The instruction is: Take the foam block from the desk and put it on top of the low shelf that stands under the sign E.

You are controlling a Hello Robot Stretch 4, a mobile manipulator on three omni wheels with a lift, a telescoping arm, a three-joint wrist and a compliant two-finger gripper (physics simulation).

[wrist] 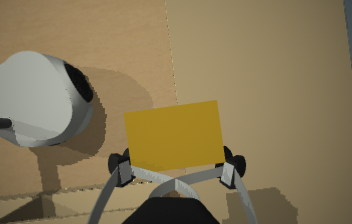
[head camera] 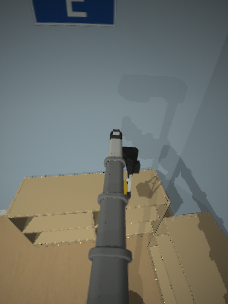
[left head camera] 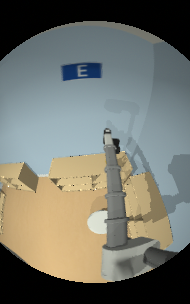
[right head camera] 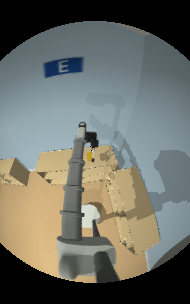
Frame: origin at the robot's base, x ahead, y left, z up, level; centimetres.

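Seen in the pictures: gripper, between the fingertips: (wrist: 177,159) (head camera: 127,190) (right head camera: 92,157); robot's base, origin of its link: (left head camera: 100,221) (right head camera: 86,214).
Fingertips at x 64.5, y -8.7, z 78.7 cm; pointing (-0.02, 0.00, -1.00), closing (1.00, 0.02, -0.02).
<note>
Offsets run from my fingertips to a thing's top centre. Level surfaces: height alone.
The yellow foam block {dx -0.3, dy +3.2, dz +4.8 cm} (head camera: 126,187) (right head camera: 89,156) (wrist: 175,134) is between the fingers of my gripper (wrist: 177,159), which is shut on it and holds it up in the air. The low shelf {dz -20.4 cm} (head camera: 57,195) (left head camera: 75,165) (right head camera: 54,161) stands against the wall under the blue sign E {dx +36.7, dy +31.4, dz +103.8 cm} (head camera: 75,11) (left head camera: 81,71) (right head camera: 63,67). In the wrist view, the block overlaps the front edge of the shelf top {dz -20.4 cm} (wrist: 265,100), part against the floor and part against the top. The arm hides the block in the left head view. The desk is not recognisable.
Another low shelf (head camera: 192,235) (left head camera: 151,192) (right head camera: 132,187) stands along the right wall, near the target shelf's right end. A further shelf (left head camera: 12,170) (right head camera: 9,166) stands to the left. My white round base (left head camera: 96,222) (right head camera: 90,216) (wrist: 35,100) is on the wooden floor.
</note>
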